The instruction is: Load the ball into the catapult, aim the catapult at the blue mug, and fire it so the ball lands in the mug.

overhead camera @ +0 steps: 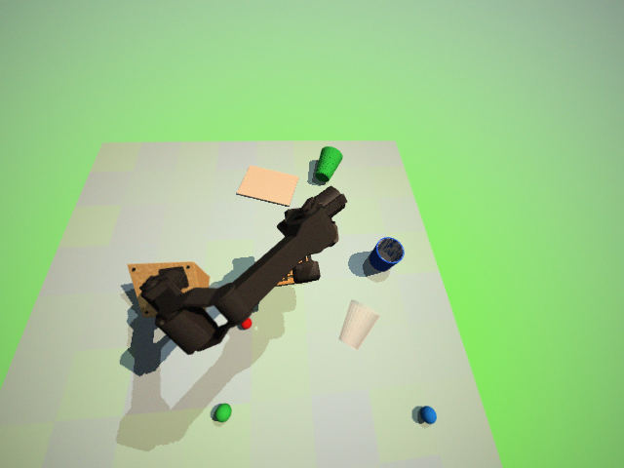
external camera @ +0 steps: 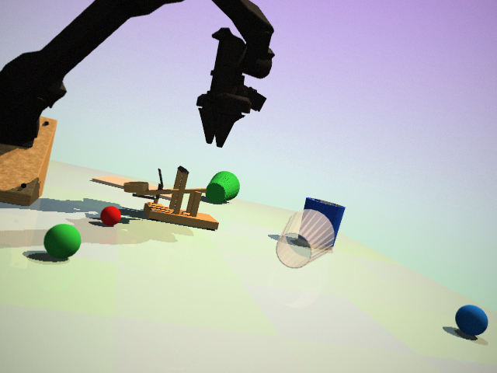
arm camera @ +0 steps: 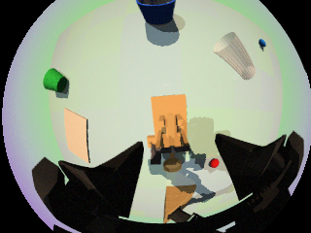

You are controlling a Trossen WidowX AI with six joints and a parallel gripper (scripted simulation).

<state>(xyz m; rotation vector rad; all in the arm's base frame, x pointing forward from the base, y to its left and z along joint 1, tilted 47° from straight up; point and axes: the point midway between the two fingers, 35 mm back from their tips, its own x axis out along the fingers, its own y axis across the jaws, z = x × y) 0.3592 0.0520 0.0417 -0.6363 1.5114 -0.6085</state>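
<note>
My gripper tip is 180 mm past the red ball, 150 mm above it and 140 mm to the left of it. Also, from my gripper tip: blue mug (290 mm ahead, 140 mm below, 10 mm to the left); wooden catapult (110 mm below, 70 mm behind, 20 mm to the left); catapult frame (80 mm below, 50 mm behind, 10 mm to the left).
</note>
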